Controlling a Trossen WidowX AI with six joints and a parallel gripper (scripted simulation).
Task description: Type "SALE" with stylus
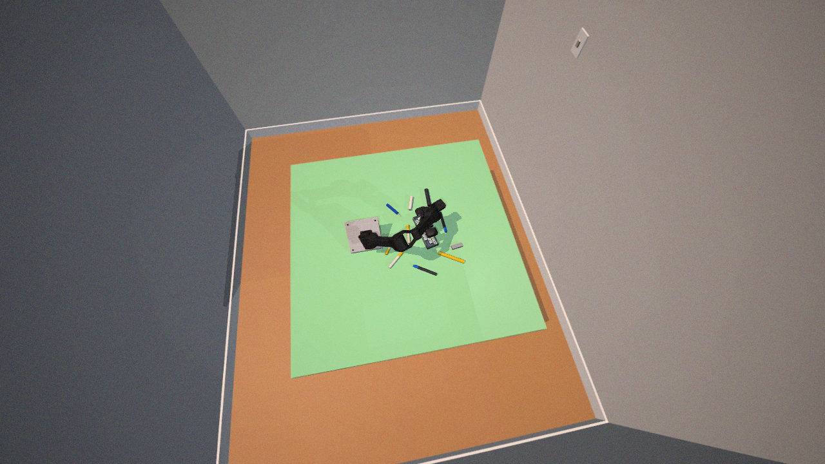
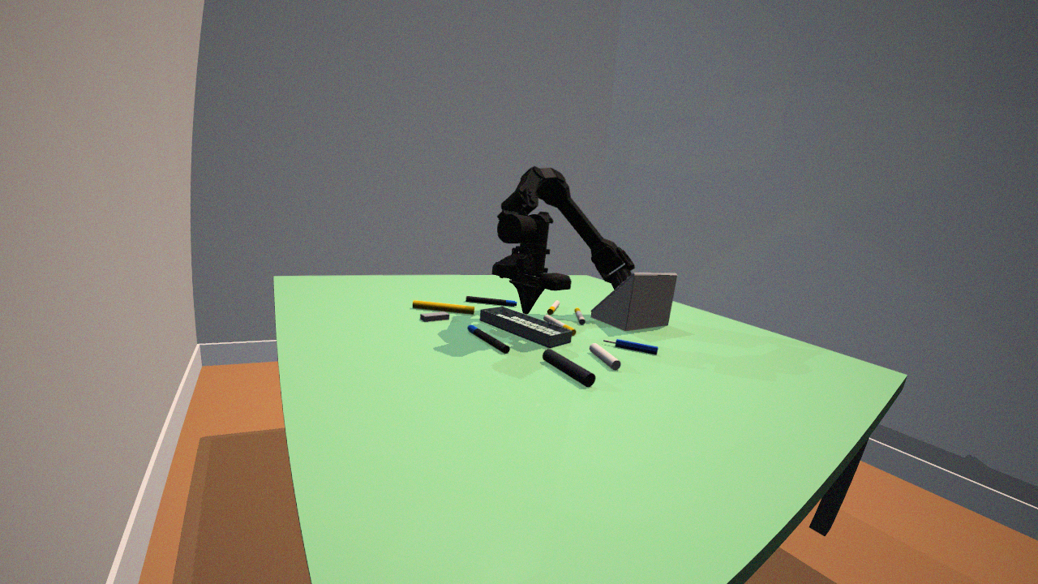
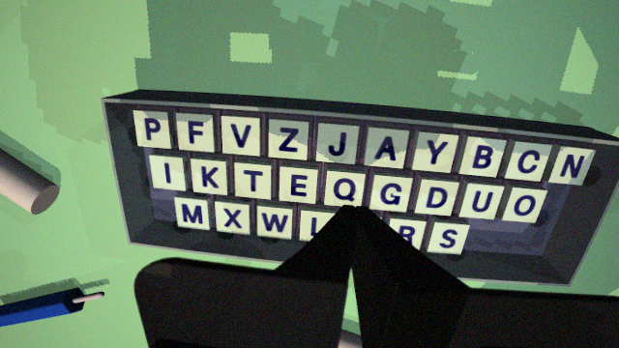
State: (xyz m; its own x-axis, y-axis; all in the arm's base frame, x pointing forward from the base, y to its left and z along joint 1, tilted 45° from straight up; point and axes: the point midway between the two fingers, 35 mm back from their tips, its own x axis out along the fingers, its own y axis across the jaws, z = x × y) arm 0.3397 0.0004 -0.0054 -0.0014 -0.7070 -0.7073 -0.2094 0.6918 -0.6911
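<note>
My gripper tip is 160 mm to the right of the blue stylus, 150 mm past it and 30 mm above it. Round my gripper tip: grey stylus tip 130 mm to the left, 130 mm behind, 30 mm below; white cylinder 200 mm to the left, 50 mm behind, 30 mm below; small grey block 160 mm ahead, 130 mm to the right, 30 mm below.
</note>
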